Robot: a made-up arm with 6 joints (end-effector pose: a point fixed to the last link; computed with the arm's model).
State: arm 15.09 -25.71 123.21 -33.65 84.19 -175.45
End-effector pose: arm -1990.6 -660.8 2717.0 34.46 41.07 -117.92
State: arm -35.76 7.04 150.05 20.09 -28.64 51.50
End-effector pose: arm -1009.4 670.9 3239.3 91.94 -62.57 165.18
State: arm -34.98 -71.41 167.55 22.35 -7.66 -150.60
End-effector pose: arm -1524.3 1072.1 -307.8 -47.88 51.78 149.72
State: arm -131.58 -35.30 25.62 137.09 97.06 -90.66
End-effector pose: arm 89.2 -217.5 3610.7 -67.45 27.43 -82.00
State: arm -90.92 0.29 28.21 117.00 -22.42 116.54
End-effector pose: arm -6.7 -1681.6 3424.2 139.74 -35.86 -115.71
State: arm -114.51 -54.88 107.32 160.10 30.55 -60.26
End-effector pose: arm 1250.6 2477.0 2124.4 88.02 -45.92 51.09
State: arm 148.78 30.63 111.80 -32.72 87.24 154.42
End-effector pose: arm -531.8 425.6 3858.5 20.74 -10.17 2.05
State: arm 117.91 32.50 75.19 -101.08 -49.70 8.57
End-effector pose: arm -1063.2 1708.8 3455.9 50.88 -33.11 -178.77
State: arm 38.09 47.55 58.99 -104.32 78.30 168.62
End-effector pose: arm 2352.2 1590.6 2393.4 -64.25 11.37 -37.33
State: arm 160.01 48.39 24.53 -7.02 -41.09 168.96
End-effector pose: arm -2691.4 936.2 1250.9 -154.00 64.35 170.70
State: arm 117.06 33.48 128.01 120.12 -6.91 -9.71
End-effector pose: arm -198.5 383.3 3896.5 32.92 -80.02 -26.04
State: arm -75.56 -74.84 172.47 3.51 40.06 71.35
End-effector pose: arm -357.1 1439.4 -512.9 -66.84 72.54 -68.01
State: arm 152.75 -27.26 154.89 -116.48 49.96 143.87
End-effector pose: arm 2083.9 -958.1 1926.8 145.55 -18.48 19.01
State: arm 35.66 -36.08 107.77 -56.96 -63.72 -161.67
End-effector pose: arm -1791.5 -1158.2 2940.2 97.93 -40.99 130.91
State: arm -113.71 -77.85 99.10 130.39 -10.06 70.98
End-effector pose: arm 1284.8 2746.6 1056.1 -21.34 3.48 73.95
